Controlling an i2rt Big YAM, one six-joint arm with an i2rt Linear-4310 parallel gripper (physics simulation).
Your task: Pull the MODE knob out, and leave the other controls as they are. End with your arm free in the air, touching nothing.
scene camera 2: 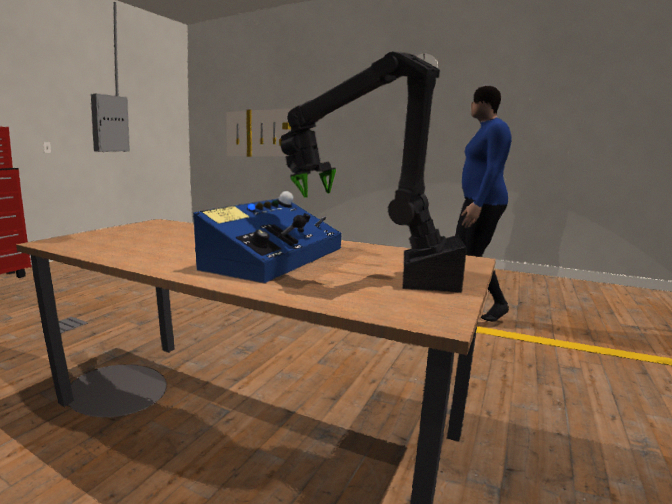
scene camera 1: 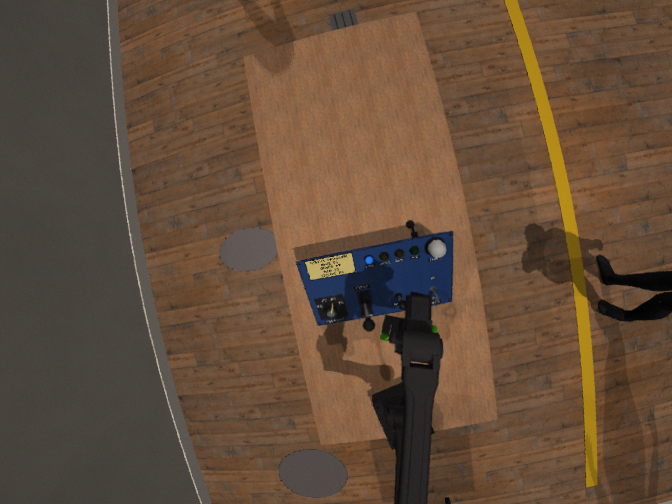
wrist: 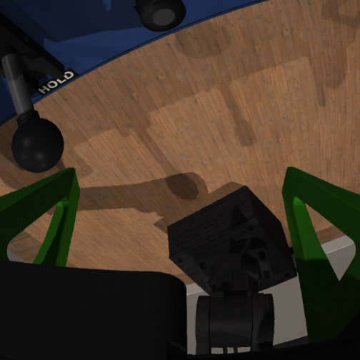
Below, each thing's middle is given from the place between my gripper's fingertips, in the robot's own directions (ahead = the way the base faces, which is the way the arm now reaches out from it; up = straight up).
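There is the blue control console (scene camera 1: 378, 274), 50 mm to the left of my hand. The console is also 120 mm below my hand and 150 mm ahead of it.
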